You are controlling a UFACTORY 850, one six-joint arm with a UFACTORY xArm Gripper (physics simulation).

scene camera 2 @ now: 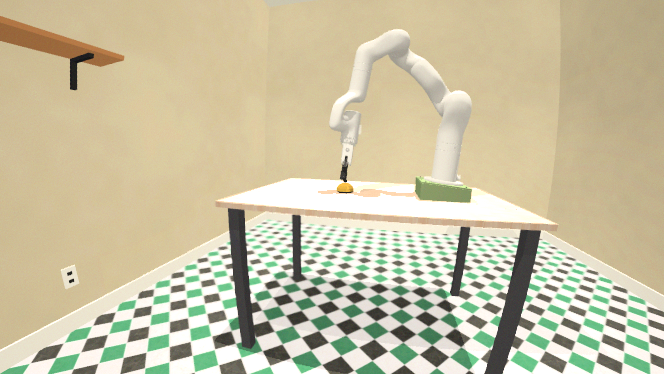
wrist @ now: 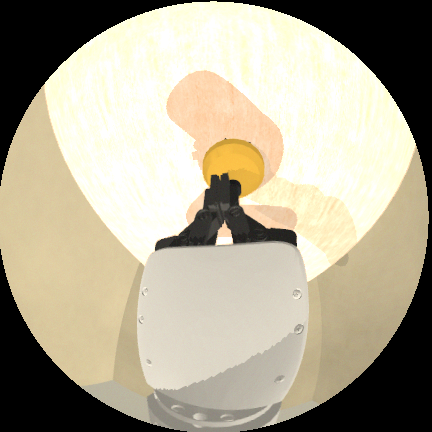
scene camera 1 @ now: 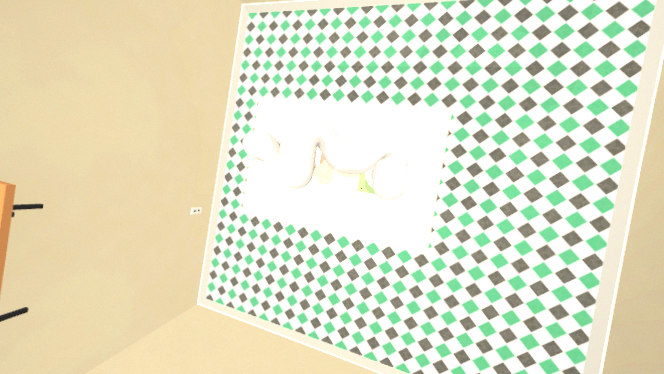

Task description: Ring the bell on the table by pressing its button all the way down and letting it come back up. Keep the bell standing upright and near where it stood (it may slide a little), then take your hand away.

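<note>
The bell, a low orange-yellow dome (scene camera 2: 345, 188) (wrist: 233, 159), stands upright on the table (scene camera 2: 390, 207) (wrist: 125, 100). Its round black button (wrist: 234, 187) shows in the wrist view at the right of my fingertips, partly covered by them. My gripper (scene camera 2: 344, 179) (wrist: 221, 184) is shut with nothing between its fingers. It points down, and its tips are at the top of the bell, touching or very close to the button. How far down the button is cannot be told. In the scene camera 1 view the arm hides the bell and the gripper.
The arm's base stands on a green block (scene camera 2: 443, 191) (scene camera 1: 364, 184) toward the right of the table in the scene camera 2 view. An orange-brown shelf (scene camera 2: 55, 42) (scene camera 1: 5, 220) hangs on the wall, away from the table. The arm's shadow lies around the bell.
</note>
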